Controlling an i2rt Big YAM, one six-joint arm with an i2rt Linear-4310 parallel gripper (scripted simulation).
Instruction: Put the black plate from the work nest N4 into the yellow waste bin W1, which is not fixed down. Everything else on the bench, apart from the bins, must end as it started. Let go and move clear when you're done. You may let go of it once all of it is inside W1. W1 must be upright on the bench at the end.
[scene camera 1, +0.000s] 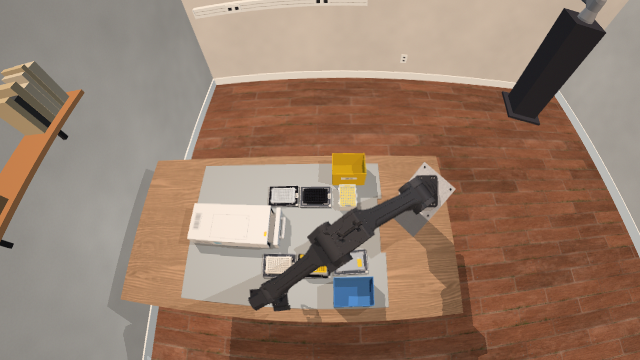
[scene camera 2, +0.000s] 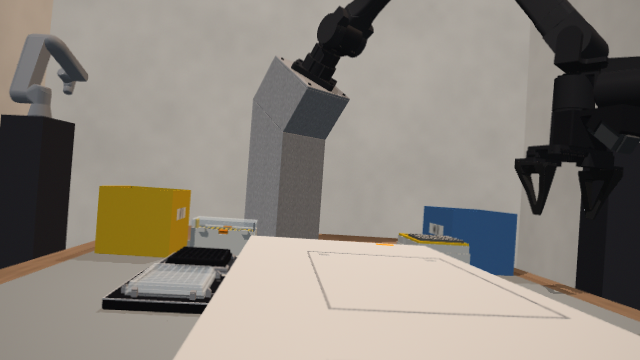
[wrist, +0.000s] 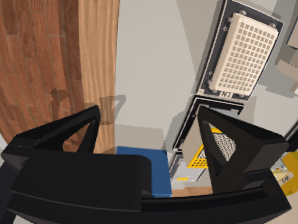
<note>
I see my gripper (scene camera 2: 564, 217), a white instrument (scene camera 2: 280, 291), a black plate (scene camera 2: 200, 256), a clear plate (scene camera 2: 160, 280), a blue bin (scene camera 2: 491, 236) and a white plate (wrist: 234, 44).
The white instrument is seen too in scene camera 1 (scene camera 1: 219, 224). The blue bin shows as well in the wrist view (wrist: 161, 185). My gripper shows as well in the wrist view (wrist: 149, 110). The wrist view does not show the clear plate: it is out of frame.
</note>
